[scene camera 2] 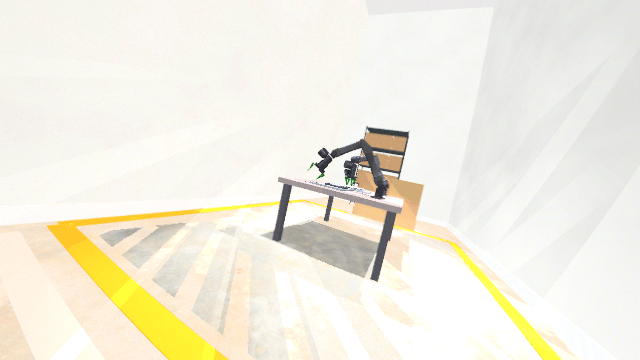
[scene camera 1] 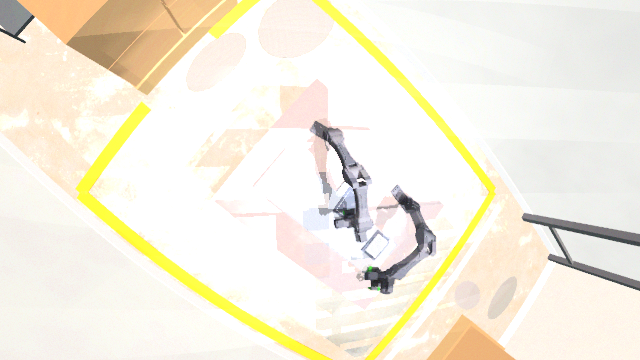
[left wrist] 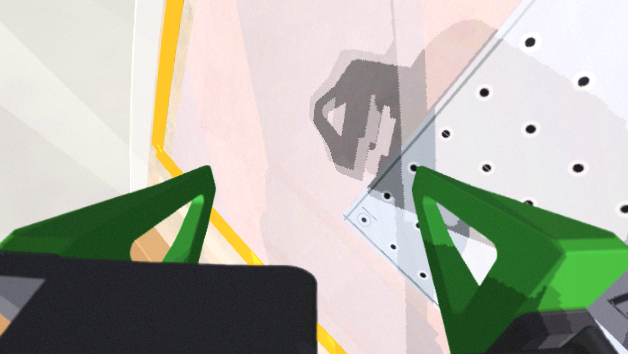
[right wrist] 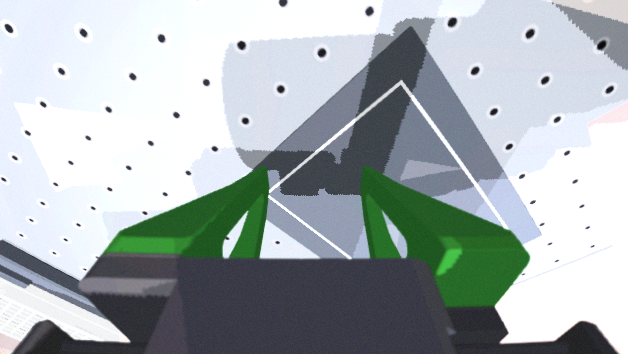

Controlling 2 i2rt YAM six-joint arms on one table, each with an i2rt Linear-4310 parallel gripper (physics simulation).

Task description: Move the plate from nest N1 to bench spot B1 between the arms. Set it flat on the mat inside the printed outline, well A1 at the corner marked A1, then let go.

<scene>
My left gripper (left wrist: pixel 313 177) is open and holds nothing. Also in view: a plate (right wrist: pixel 32 304). Also in view: my right gripper (right wrist: pixel 314 177).
The left wrist view misses the plate: it is out of frame.
</scene>
